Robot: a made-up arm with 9 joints. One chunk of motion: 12 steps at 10 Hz.
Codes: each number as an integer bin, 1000 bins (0 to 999) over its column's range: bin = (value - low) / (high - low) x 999, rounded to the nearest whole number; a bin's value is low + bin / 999 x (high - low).
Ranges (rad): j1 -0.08..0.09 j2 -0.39..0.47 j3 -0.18..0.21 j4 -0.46..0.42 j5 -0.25..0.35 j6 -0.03..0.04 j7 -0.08..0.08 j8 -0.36..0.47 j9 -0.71..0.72
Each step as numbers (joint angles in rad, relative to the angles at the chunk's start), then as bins.
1 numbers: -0.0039 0.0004 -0.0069 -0.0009 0.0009 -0.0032 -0.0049 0.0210 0.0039
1 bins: 447 453 443 521 418 382 469 459 499
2 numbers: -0.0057 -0.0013 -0.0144 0.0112 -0.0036 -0.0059 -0.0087 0.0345 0.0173
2 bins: 437 452 424 535 410 344 445 475 508
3 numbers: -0.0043 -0.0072 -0.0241 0.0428 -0.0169 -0.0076 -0.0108 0.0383 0.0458
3 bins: 445 445 399 571 388 320 432 479 528
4 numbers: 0.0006 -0.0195 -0.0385 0.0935 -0.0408 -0.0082 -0.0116 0.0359 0.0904
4 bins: 474 430 362 628 348 311 427 477 559
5 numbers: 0.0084 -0.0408 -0.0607 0.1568 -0.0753 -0.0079 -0.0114 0.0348 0.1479
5 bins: 519 406 306 700 291 315 428 475 599
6 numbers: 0.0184 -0.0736 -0.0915 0.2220 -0.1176 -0.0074 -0.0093 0.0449 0.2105
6 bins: 578 368 227 774 220 323 441 487 643
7 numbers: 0.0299 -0.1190 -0.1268 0.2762 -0.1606 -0.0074 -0.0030 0.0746 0.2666
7 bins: 646 315 136 836 149 323 481 523 682
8 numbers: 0.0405 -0.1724 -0.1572 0.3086 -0.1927 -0.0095 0.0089 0.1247 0.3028
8 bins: 708 253 58 873 95 293 555 583 708
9 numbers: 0.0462 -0.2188 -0.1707 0.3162 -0.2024 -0.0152 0.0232 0.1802 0.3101
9 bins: 742 199 24 881 79 211 644 650 713
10 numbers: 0.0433 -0.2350 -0.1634 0.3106 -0.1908 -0.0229 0.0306 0.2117 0.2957
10 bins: 725 180 43 875 99 101 691 688 703
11 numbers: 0.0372 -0.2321 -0.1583 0.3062 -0.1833 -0.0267 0.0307 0.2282 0.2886
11 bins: 689 183 56 870 111 47 691 708 698
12 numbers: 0.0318 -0.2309 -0.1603 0.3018 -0.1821 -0.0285 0.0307 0.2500 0.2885
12 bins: 657 185 50 865 113 21 691 734 698
